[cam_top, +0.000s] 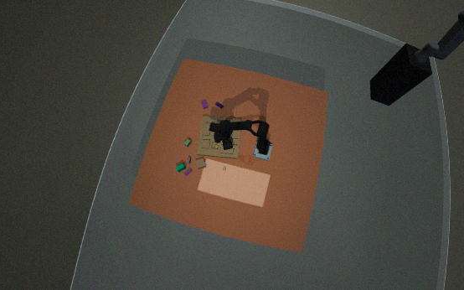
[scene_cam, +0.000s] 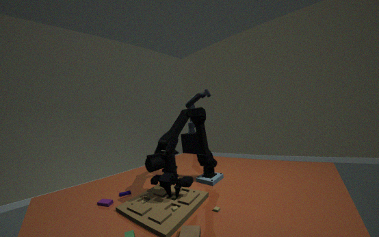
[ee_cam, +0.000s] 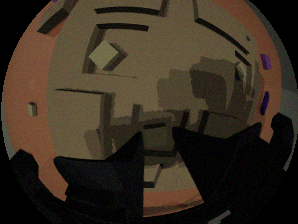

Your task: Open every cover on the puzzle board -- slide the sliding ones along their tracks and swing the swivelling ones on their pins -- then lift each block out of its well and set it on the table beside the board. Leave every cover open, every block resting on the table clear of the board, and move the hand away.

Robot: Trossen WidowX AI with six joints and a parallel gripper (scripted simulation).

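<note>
The tan puzzle board is 60 mm ahead of my gripper tip. The rest, counted from my gripper tip: dark purple block: 130 mm ahead, 260 mm to the right, 10 mm below.
</note>
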